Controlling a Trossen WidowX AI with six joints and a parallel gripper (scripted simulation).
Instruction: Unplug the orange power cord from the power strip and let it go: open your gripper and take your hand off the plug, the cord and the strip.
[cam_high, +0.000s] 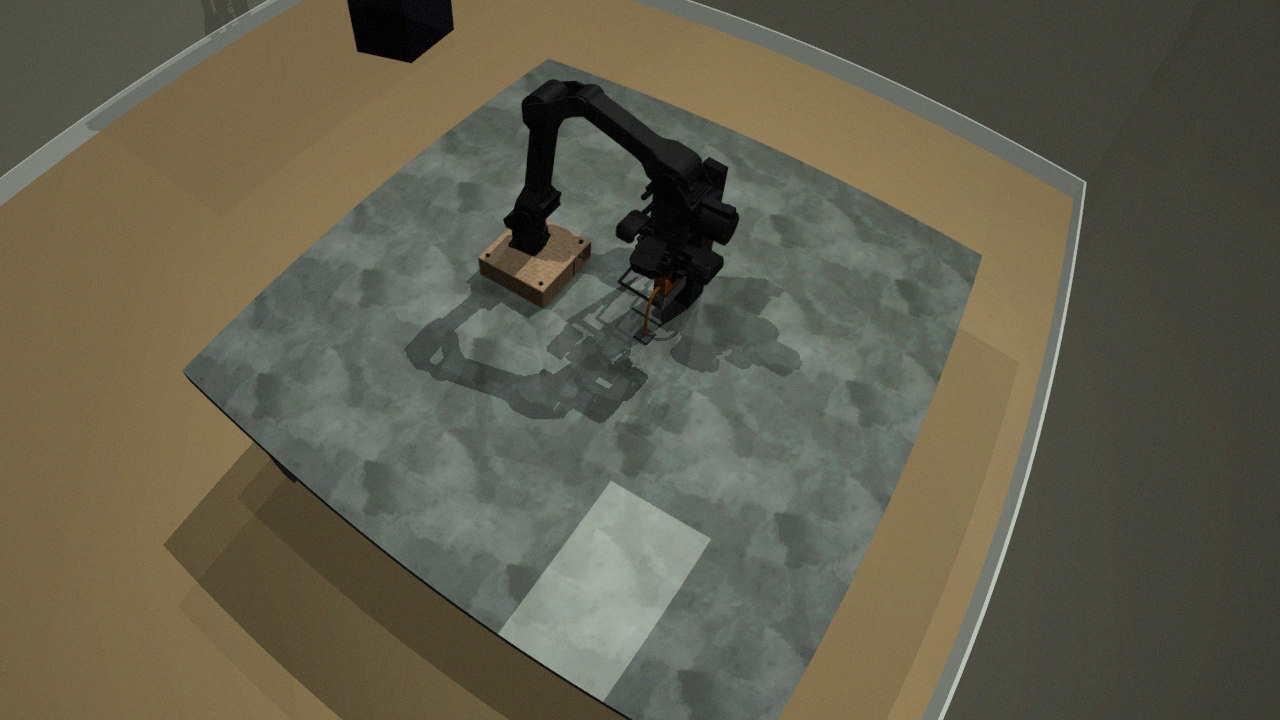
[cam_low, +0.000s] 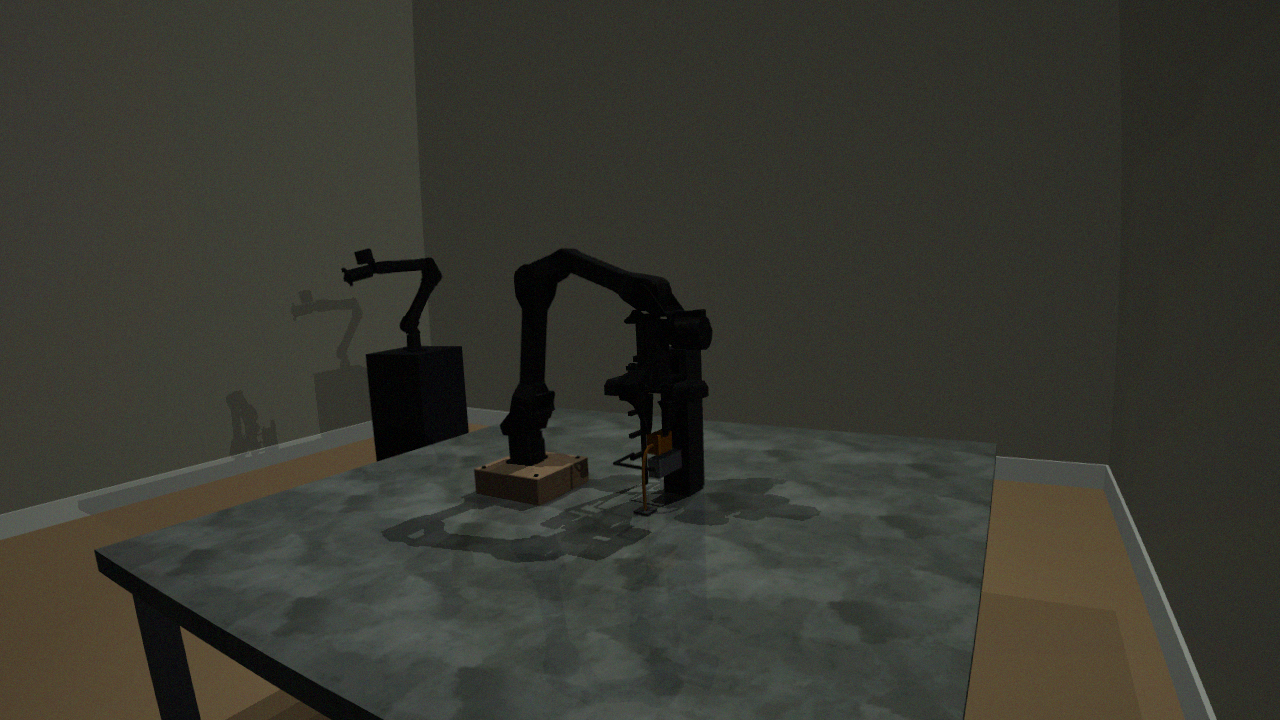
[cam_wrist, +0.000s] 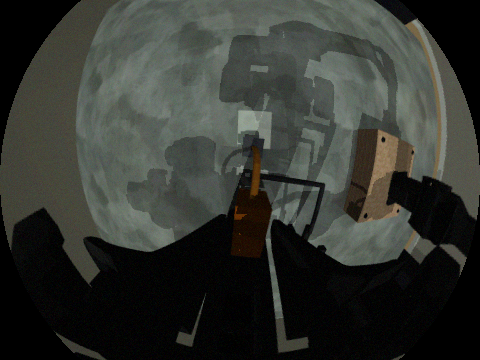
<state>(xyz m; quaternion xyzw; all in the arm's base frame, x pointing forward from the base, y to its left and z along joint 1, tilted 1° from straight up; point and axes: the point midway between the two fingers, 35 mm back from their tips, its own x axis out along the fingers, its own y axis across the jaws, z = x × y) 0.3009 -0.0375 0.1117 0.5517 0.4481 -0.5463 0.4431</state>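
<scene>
The orange plug is 30 mm to the left of my gripper tip and 10 mm below it.
</scene>
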